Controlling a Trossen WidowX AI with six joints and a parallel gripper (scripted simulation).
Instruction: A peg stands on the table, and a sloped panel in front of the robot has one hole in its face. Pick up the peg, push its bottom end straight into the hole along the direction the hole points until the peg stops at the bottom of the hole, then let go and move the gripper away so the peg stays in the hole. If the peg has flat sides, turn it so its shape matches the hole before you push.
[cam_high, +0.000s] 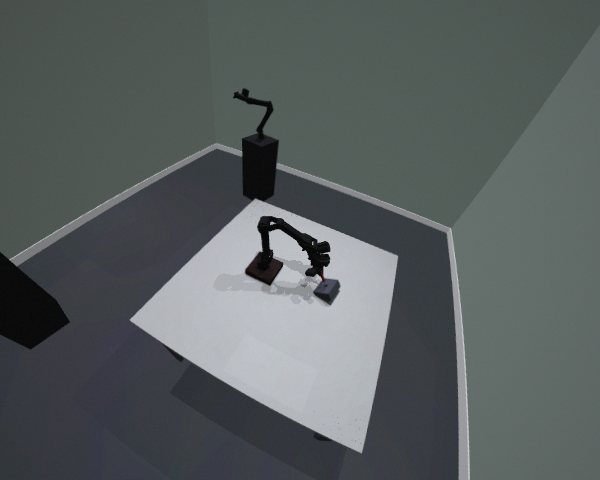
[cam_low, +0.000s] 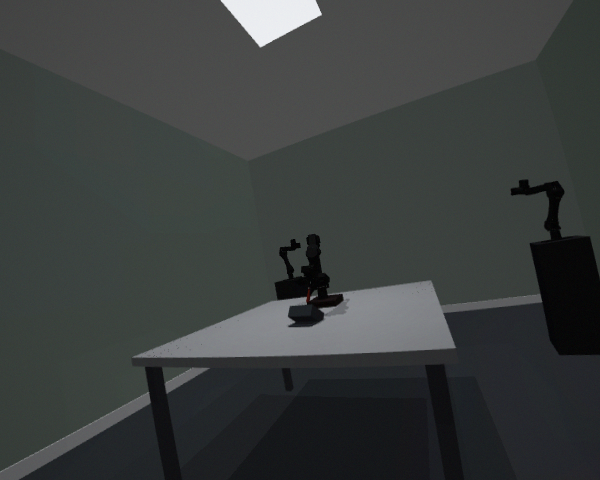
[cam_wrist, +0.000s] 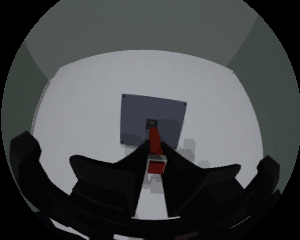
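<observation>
Right now the sloped panel is 9 cm below my gripper tip and 6 cm ahead of it. From my gripper tip the other things lie so: peg: 1 cm behind, 1 cm above.
</observation>
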